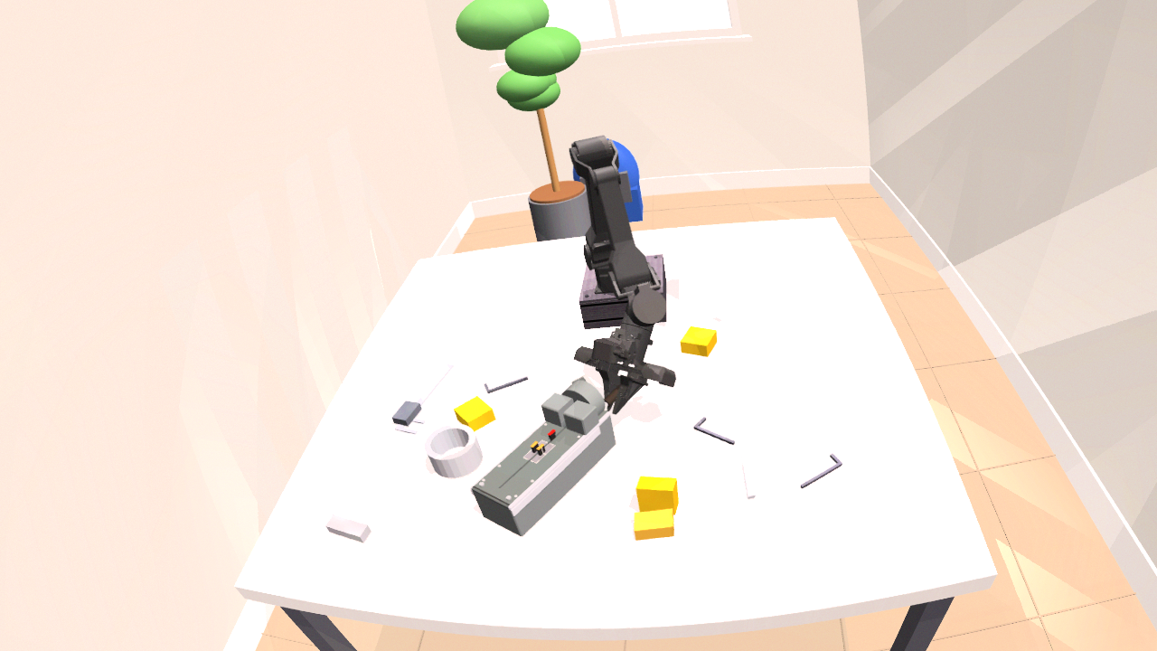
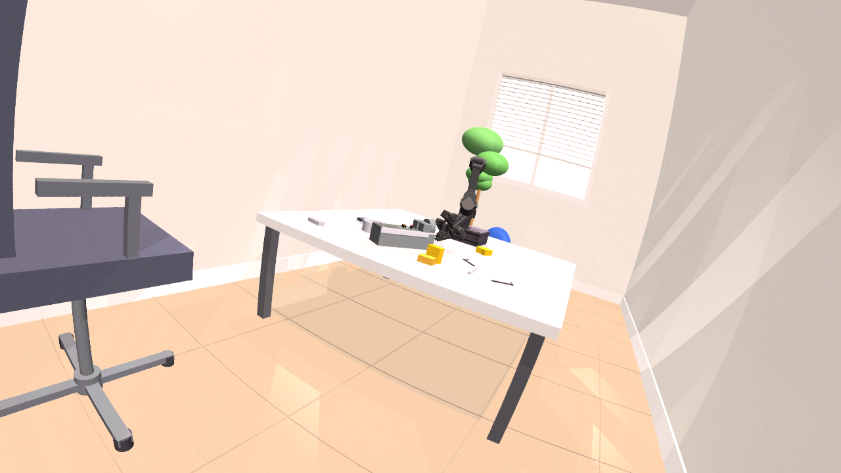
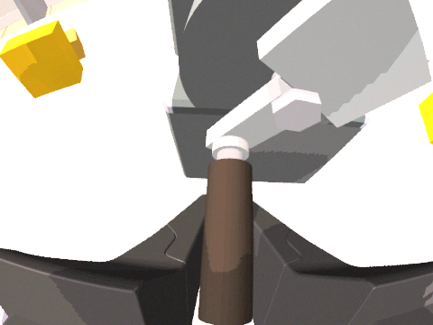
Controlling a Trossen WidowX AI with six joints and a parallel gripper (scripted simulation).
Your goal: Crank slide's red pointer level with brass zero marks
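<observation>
My gripper tip is now 3 cm below the brown crank handle, 2 cm past it and 1 cm to the right of it. Round my gripper tip: red pointer (11 cm ahead, 7 cm to the right, 4 cm above).
</observation>
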